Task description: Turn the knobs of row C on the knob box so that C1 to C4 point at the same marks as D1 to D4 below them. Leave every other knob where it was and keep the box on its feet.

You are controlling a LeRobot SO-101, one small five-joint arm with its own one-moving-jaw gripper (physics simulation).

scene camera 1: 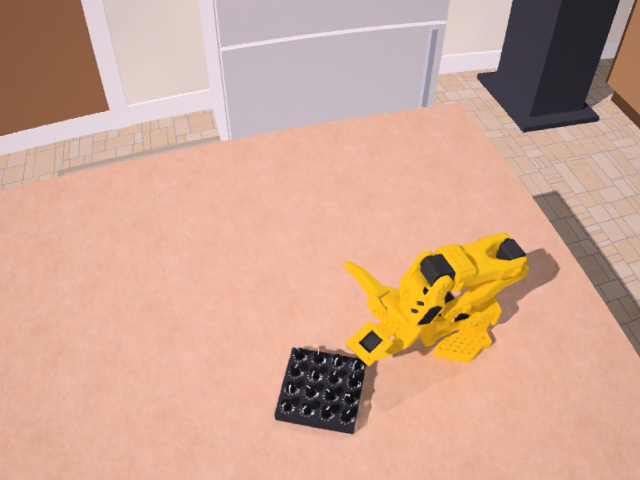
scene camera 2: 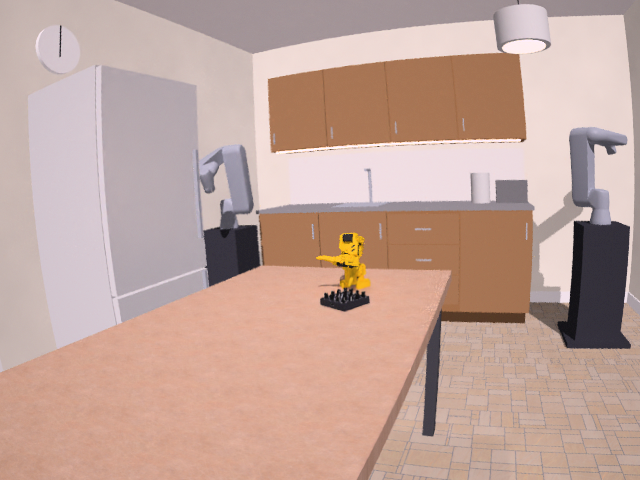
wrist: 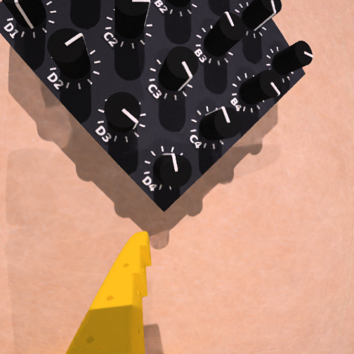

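Where they show: hand, its tool point: point(scene camera 2: 348, 285); arm's base, origin of its link: point(scene camera 1: 442, 335) point(scene camera 2: 353, 287).
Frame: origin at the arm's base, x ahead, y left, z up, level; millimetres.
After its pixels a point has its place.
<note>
The black knob box point(scene camera 1: 315, 424) {y 88, x 225, z 14 mm} point(scene camera 2: 344, 305) {y 63, x 271, z 20 mm} point(wrist: 159, 200) sits flat on the table. In the wrist view C4 point(wrist: 230, 123) and D4 point(wrist: 177, 172) both point roughly to the top, C4 slightly more to the left. C3 point(wrist: 181, 60) and D3 point(wrist: 120, 107) point to the lower right, C3 more steeply down. C2 point(wrist: 131, 15) points right, D2 point(wrist: 62, 47) to the upper right. D1 point(wrist: 22, 12) is cut off; C1 does not show there. My gripper point(scene camera 1: 361, 310) point(scene camera 2: 329, 271) is open and empty. Its fixed jaw point(wrist: 122, 300) appears just outside the D4 corner; the moving jaw is out of the wrist view.
The pinkish table point(scene camera 1: 180, 284) {y -203, x 366, z 0 mm} point(scene camera 2: 206, 387) {y -36, x 803, z 0 mm} carries the box and arm. B3 point(wrist: 227, 30) and B4 point(wrist: 265, 87) stand close behind row C. The fridge point(scene camera 1: 330, 82) point(scene camera 2: 147, 180) stands beyond one table edge. Two grey arms point(scene camera 2: 235, 178) point(scene camera 2: 583, 167) stand on dark pedestals away from the table.
</note>
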